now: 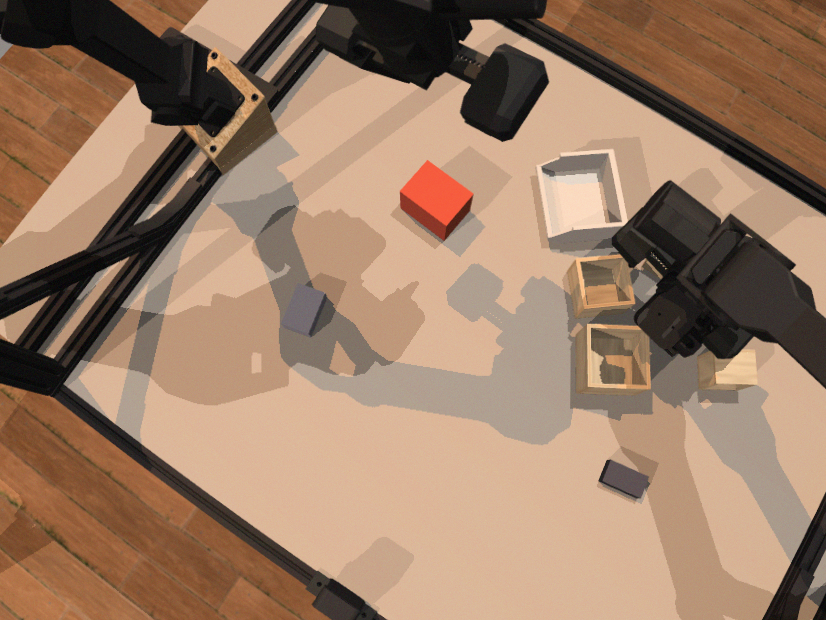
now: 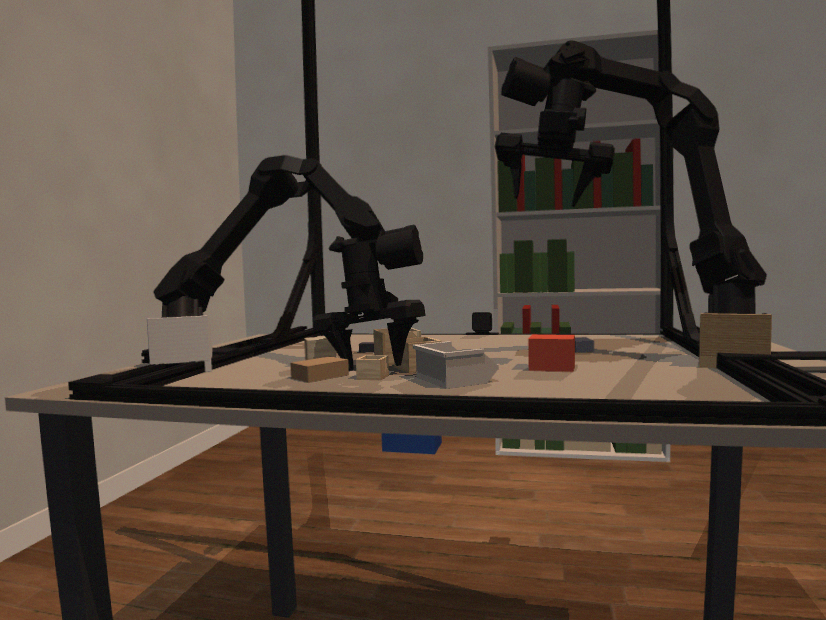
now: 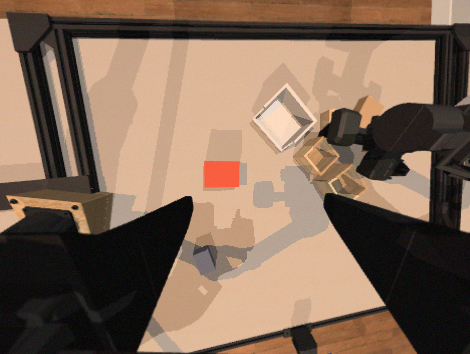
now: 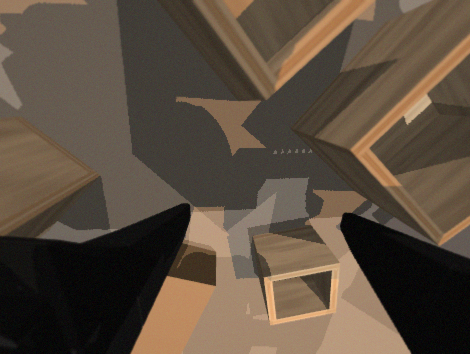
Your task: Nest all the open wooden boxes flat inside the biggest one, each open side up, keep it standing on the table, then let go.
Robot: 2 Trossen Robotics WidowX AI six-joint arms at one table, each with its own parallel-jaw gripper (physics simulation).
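Frame: origin at the left arm's base, x left, y down, z back, level; millimetres.
Seen in the pictures: left gripper, between the fingertips: [image 1: 452, 99] [image 2: 544, 201] [image 3: 257, 200]; right gripper, between the fingertips: [image 4: 264, 215]; left arm's base, origin of its link: [image 1: 214, 102] [image 2: 733, 323] [image 3: 54, 223]; right arm's base, origin of its link: [image 2: 181, 332].
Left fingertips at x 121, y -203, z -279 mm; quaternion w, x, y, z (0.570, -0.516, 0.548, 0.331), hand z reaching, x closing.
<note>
Pixels of each thing's top centre, then the offset from my left fingertips to it.
- biggest wooden box, centre of its top: [image 1: 618, 356] [image 2: 396, 330] [image 3: 348, 185] dx +16, dy +213, dz -271 mm
- smaller open box, centre of its top: [image 1: 605, 280] [image 2: 417, 340] [image 3: 322, 156] dx +71, dy +221, dz -200 mm
- smallest open box, centre of its top: [image 4: 302, 296] [image 2: 372, 357] [image 3: 337, 118] dx +163, dy +238, dz -232 mm
- white container, centre of its top: [image 1: 583, 189] [image 2: 454, 346] [image 3: 286, 117] dx +134, dy +219, dz -104 mm
- orange-brown block, centre of its top: [image 4: 151, 322] [image 2: 319, 361] [image 3: 369, 115] dx +188, dy +244, dz -316 mm
- red block, centre of its top: [image 1: 436, 192] [image 2: 551, 336] [image 3: 222, 174] dx +1, dy +218, dz +10 mm
The biggest wooden box [image 1: 581, 360] [image 2: 383, 341] stands open side up. A smaller open box [image 1: 572, 286] [image 3: 302, 157] [image 4: 345, 110] stands beside it, open side up. The smallest open box [image 2: 371, 367] [image 3: 327, 119] [image 4: 300, 252] stands open side up, apart from both. Another wooden box [image 1: 727, 369] [image 2: 320, 347] [image 4: 40, 175] shows closed faces; its opening does not show. My right gripper [image 2: 373, 361] [image 4: 264, 215] is open and empty, low among the boxes. My left gripper [image 2: 545, 200] [image 3: 257, 200] is open and empty, high above the table.
A white container [image 1: 620, 193] [image 2: 450, 367] stands near the smaller boxes. An orange-brown block [image 2: 318, 369] [image 3: 369, 111] [image 4: 167, 312] lies beside the smallest box. A red block [image 1: 435, 193] [image 2: 551, 353] and two dark blocks, one [image 1: 304, 310] left and one [image 1: 623, 479] lower right, also lie on the table.
</note>
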